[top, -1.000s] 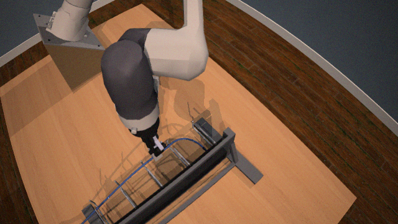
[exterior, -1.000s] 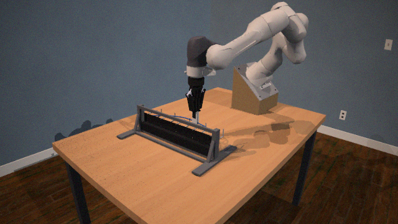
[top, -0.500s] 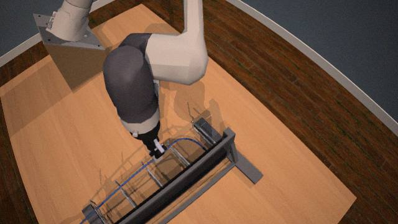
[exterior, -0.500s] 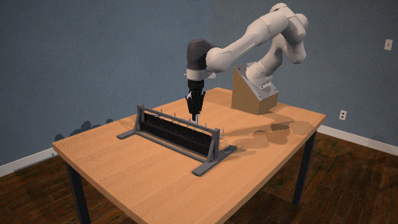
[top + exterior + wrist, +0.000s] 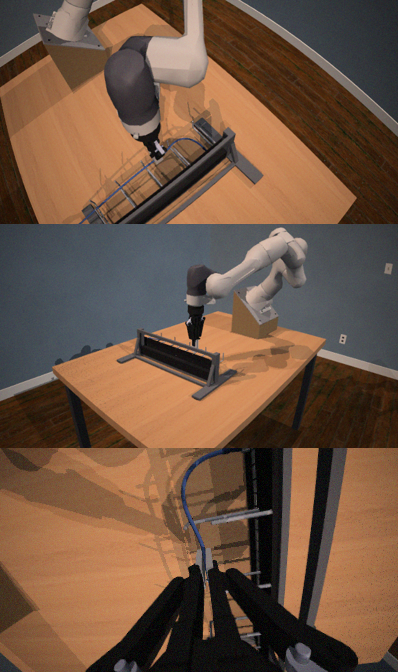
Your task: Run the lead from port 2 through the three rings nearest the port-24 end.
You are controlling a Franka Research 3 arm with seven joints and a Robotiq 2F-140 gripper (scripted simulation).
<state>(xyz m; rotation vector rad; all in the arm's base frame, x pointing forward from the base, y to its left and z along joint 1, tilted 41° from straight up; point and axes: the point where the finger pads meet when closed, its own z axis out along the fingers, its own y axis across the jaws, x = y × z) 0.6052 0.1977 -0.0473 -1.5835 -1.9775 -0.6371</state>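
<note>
The rack lies 11 cm ahead of my hand, 3 cm to the right of it and 3 cm below it.
</note>
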